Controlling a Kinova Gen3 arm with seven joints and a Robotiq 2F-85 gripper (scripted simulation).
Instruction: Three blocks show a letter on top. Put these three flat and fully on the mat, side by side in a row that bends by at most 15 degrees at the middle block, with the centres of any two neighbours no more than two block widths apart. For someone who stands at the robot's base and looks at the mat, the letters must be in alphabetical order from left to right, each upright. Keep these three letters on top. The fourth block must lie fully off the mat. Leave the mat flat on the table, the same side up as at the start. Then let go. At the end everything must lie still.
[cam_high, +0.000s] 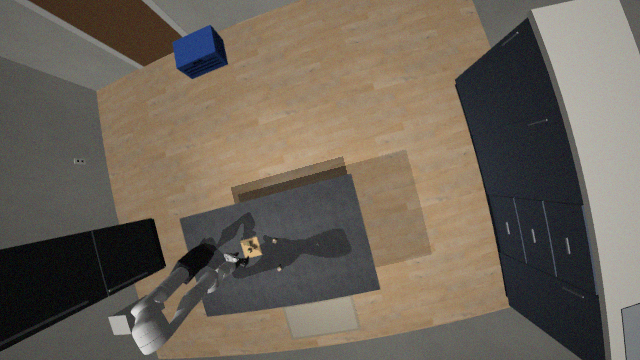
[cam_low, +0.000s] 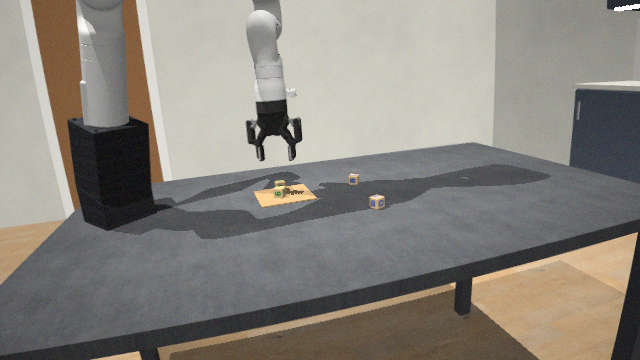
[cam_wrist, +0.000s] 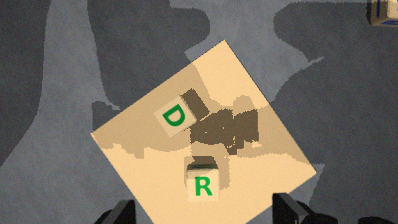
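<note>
Now: the mat 11 cm below my hand, 1 cm to the left of it and 1 cm ahead of it. Round my hand: green-marked block 9 cm below, 5 cm to the left, 2 cm ahead.
</note>
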